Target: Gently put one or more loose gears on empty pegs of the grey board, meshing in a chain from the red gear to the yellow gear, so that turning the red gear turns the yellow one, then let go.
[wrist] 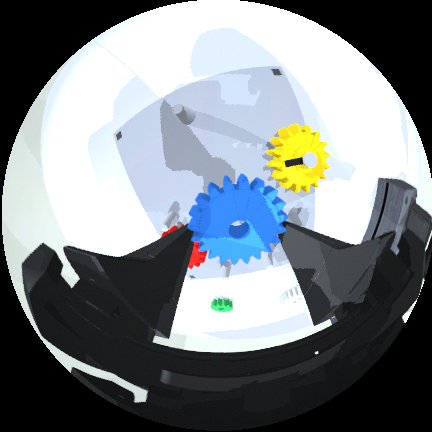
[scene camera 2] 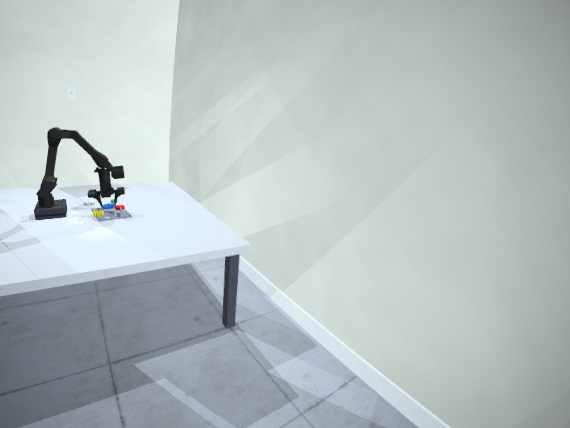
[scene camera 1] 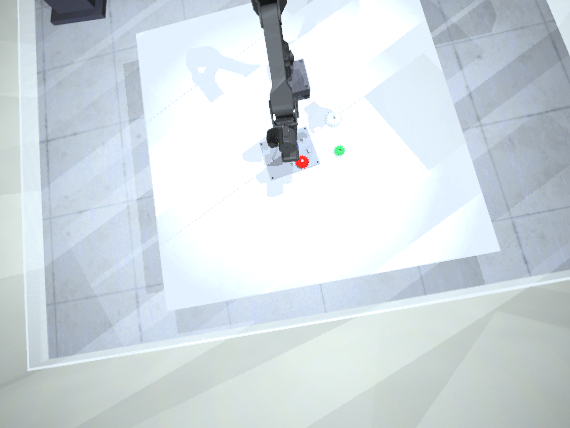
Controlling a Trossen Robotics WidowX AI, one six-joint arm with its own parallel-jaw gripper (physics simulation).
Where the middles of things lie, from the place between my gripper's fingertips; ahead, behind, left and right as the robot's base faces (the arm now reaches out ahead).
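Counted from my hand: blue gear (wrist: pixel 256 204) 10 mm above, 10 mm to the right; yellow gear (wrist: pixel 292 143) 10 mm below, 50 mm behind, 50 mm to the right; grey board (scene camera 1: pixel 277 169) 30 mm below, 10 mm ahead, 20 mm to the right.
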